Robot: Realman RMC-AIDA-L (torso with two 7-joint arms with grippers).
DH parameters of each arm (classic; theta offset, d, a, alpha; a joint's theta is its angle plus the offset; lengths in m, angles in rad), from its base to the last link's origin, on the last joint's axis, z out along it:
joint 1: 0 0.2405 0 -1.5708
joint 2: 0 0 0 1.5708
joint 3: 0 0.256 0 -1.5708
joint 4: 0 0 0 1.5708
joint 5: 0 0.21 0 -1.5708
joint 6: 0 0 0 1.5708
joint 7: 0 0.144 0 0
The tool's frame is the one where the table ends.
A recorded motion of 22 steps. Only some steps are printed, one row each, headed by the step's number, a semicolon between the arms.
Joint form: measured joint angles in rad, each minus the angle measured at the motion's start. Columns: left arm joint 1, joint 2, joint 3, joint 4, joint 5, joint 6, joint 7; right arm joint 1, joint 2, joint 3, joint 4, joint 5, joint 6, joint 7.
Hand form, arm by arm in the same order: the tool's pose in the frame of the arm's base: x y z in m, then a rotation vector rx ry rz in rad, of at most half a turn. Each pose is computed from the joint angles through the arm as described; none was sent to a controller.
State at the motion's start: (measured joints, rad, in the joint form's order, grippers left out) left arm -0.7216 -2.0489 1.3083 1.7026 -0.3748 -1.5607 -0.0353; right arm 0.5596 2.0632 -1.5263 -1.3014 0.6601 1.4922 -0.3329
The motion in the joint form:
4: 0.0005 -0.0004 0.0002 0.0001 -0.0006 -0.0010 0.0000; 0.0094 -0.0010 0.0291 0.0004 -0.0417 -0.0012 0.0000
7: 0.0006 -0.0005 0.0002 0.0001 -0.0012 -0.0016 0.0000; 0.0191 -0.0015 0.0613 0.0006 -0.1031 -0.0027 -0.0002
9: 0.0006 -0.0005 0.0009 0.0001 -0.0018 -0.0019 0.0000; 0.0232 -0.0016 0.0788 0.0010 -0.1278 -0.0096 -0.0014
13: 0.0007 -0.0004 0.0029 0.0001 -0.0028 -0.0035 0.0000; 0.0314 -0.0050 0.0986 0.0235 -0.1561 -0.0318 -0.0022
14: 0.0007 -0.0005 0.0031 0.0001 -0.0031 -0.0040 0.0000; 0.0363 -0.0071 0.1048 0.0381 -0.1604 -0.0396 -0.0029
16: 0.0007 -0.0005 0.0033 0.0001 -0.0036 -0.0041 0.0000; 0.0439 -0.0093 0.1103 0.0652 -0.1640 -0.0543 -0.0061
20: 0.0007 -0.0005 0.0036 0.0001 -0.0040 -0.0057 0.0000; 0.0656 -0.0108 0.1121 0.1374 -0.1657 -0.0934 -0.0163
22: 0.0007 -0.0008 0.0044 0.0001 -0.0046 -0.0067 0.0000; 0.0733 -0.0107 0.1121 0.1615 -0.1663 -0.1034 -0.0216
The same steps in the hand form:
4: -0.0896 0.3890 0.0813 -2.0712 -1.1269 0.0308; 0.1888 0.3438 -0.0227 -2.4956 1.2175 -0.4505
7: -0.0896 0.3889 0.0812 -2.0719 -1.1276 0.0312; 0.1942 0.3516 -0.0131 -2.4363 1.2003 -0.4714
9: -0.0895 0.3888 0.0810 -2.0729 -1.1274 0.0317; 0.1963 0.3559 -0.0084 -2.4085 1.1926 -0.4695
13: -0.0894 0.3884 0.0804 -2.0754 -1.1273 0.0345; 0.2023 0.3622 -0.0039 -2.3686 1.1934 -0.4709
14: -0.0894 0.3883 0.0803 -2.0759 -1.1276 0.0350; 0.2047 0.3642 -0.0032 -2.3589 1.1991 -0.4723
16: -0.0894 0.3883 0.0802 -2.0765 -1.1276 0.0350; 0.2084 0.3666 -0.0040 -2.3497 1.2072 -0.4764
20: -0.0895 0.3881 0.0800 -2.0774 -1.1285 0.0367; 0.2157 0.3710 -0.0102 -2.3436 1.2199 -0.4907
22: -0.0894 0.3879 0.0797 -2.0789 -1.1288 0.0379; 0.2180 0.3718 -0.0126 -2.3448 1.2229 -0.4994

